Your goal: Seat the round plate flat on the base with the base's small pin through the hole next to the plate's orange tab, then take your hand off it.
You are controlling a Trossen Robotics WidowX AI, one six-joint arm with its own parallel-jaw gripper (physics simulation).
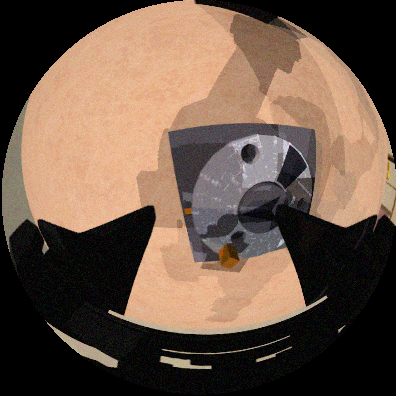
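Observation:
The round grey plate lies over the dark square base. The plate has a large centre hole, smaller round holes and a dark wedge-shaped gap at its upper right. Its orange tab is at the plate's lower edge, with a small hole beside it. A small orange mark shows on the base's left side. My gripper is open and empty, its fingers wide apart above the base; the right finger hides the plate's lower right part. The small pin cannot be made out, nor whether the plate lies fully flat.
The base stands on a light wood-coloured table top. Shadows of the arm fall across the table and the base. A grey surface shows past the table's left edge, and a pale object with a yellow part stands at the far right.

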